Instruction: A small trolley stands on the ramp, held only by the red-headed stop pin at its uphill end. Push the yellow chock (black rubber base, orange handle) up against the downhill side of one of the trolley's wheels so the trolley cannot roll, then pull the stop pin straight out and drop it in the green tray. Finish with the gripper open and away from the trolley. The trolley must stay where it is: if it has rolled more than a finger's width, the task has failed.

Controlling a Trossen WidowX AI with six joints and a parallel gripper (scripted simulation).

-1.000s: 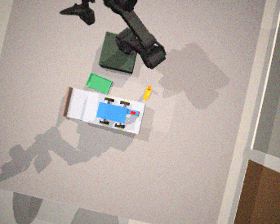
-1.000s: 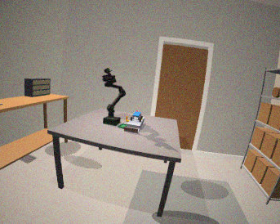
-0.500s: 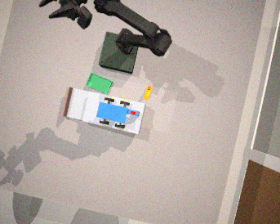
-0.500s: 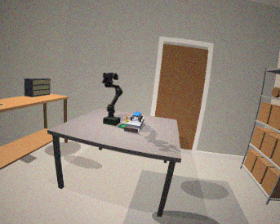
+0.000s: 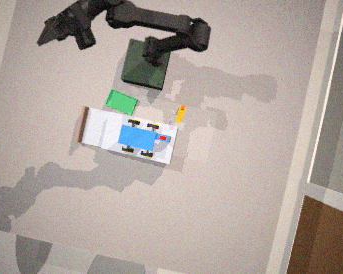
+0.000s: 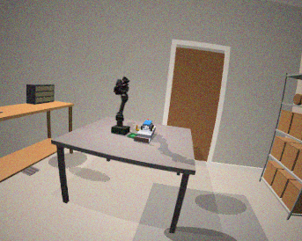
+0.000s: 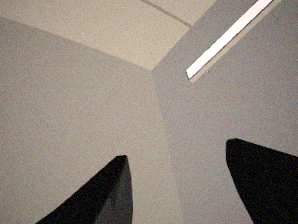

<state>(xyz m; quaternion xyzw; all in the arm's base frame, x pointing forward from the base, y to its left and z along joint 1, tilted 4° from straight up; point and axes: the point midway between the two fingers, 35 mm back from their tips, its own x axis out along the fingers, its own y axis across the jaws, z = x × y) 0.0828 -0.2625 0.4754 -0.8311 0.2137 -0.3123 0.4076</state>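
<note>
My gripper tip is now 120 mm short of the yellow chock, 360 mm to the right of it and 550 mm above it. The rest, counted from my gripper tip: blue trolley: 220 mm ahead, 200 mm to the left, 460 mm below; then brown end stop: 170 mm ahead, 50 mm to the right, 540 mm below; then red-headed stop pin: 220 mm ahead, 290 mm to the left, 440 mm below.
</note>
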